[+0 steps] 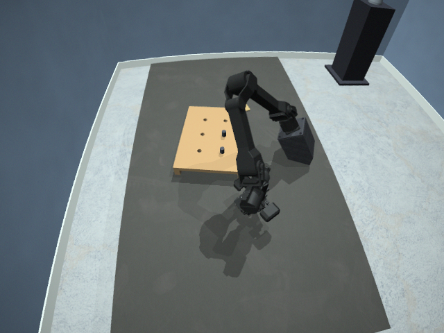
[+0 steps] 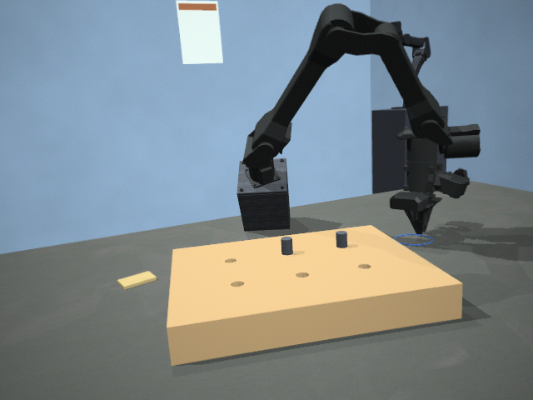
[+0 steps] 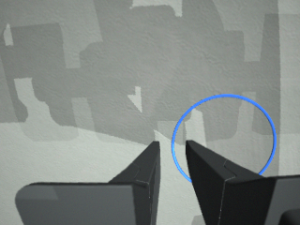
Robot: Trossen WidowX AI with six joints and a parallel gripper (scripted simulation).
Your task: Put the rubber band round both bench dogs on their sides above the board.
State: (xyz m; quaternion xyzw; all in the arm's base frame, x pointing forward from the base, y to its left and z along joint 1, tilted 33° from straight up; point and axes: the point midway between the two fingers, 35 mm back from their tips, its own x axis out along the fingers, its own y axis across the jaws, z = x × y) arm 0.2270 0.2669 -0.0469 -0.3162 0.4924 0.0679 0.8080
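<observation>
My hand is 35 cm to the left of the tan wooden board, 11 cm short of it and 1 cm above it. From my hand the other things lie so: small tan block 58 cm to the right, 8 cm behind, 4 cm below.
</observation>
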